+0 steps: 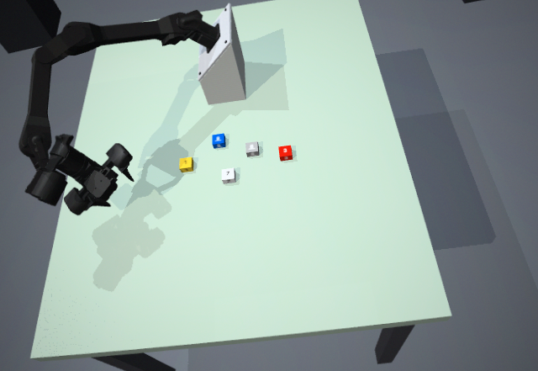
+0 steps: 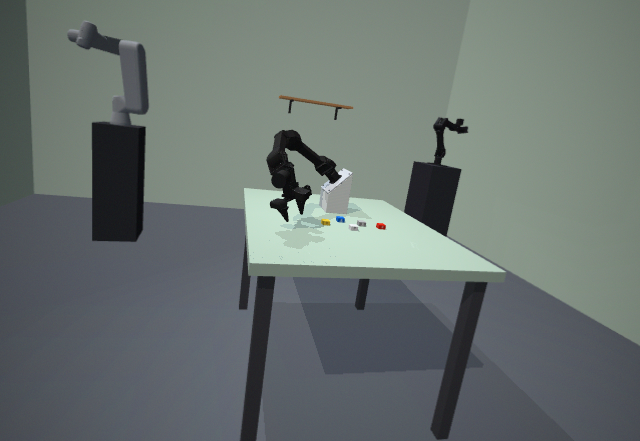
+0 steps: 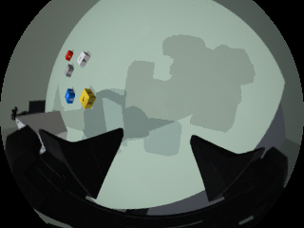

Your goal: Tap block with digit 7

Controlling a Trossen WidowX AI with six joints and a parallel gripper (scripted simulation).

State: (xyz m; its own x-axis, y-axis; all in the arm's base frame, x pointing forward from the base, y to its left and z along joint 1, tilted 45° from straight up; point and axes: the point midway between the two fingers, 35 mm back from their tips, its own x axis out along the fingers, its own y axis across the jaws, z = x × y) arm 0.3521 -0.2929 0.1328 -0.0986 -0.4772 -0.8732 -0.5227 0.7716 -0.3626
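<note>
Right now my gripper tip is 10 mm past the white block, 270 mm to the right of it and 30 mm above it. Round my gripper tip: grey block: 80 mm behind, 340 mm to the left, 30 mm below; yellow block: 70 mm behind, 160 mm to the left, 30 mm below; blue block: 130 mm behind, 250 mm to the left, 30 mm below.
</note>
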